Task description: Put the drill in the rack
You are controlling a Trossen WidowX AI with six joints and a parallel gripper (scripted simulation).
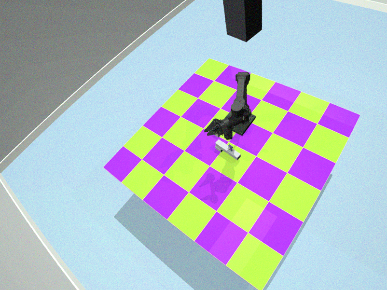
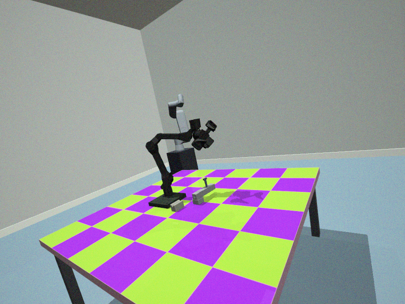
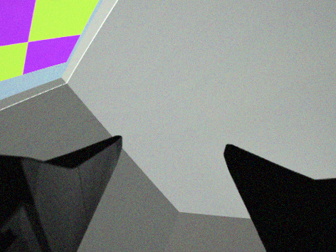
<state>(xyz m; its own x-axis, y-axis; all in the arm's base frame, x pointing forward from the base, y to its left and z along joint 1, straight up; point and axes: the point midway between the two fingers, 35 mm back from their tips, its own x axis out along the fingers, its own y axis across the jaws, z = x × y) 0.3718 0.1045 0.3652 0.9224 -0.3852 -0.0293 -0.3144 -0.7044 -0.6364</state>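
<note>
Right now my gripper tip is 300 mm above the dark key, 140 mm past it and 20 mm to the right of it. Also, from my gripper tip: drill: 340 mm below, 130 mm behind, 30 mm to the right; then grey grooved rack: 370 mm below, 200 mm behind, 180 mm to the right; then grey holder block: 350 mm below, 140 mm behind, 10 mm to the right.
</note>
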